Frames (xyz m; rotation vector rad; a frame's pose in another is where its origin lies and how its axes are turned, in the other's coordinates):
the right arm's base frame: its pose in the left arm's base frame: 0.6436 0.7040 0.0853 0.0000 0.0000 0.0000
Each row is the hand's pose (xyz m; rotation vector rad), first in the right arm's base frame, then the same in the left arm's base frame.
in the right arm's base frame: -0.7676 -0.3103 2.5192 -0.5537 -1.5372 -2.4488
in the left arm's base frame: -0.1240 0.3937 2.6045 -0.5537 -1.5372 -2.4488
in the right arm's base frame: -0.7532 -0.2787 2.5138 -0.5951 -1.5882 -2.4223
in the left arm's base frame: -0.1096 0.4253 2.5991 -0.5951 -1.5882 -2.4223
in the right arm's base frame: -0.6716 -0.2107 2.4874 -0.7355 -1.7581 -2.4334
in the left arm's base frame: -0.0280 0.4933 2.5727 -0.7355 -1.7581 -2.4334
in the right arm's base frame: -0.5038 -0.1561 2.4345 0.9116 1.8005 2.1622
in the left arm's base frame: 0.1398 0.5479 2.5198 0.9116 1.8005 2.1622
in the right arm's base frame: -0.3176 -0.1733 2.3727 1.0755 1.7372 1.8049
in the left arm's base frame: 0.3260 0.5307 2.4580 1.0755 1.7372 1.8049
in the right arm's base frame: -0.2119 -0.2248 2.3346 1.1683 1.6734 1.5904
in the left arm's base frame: 0.4317 0.4792 2.4199 1.1683 1.6734 1.5904
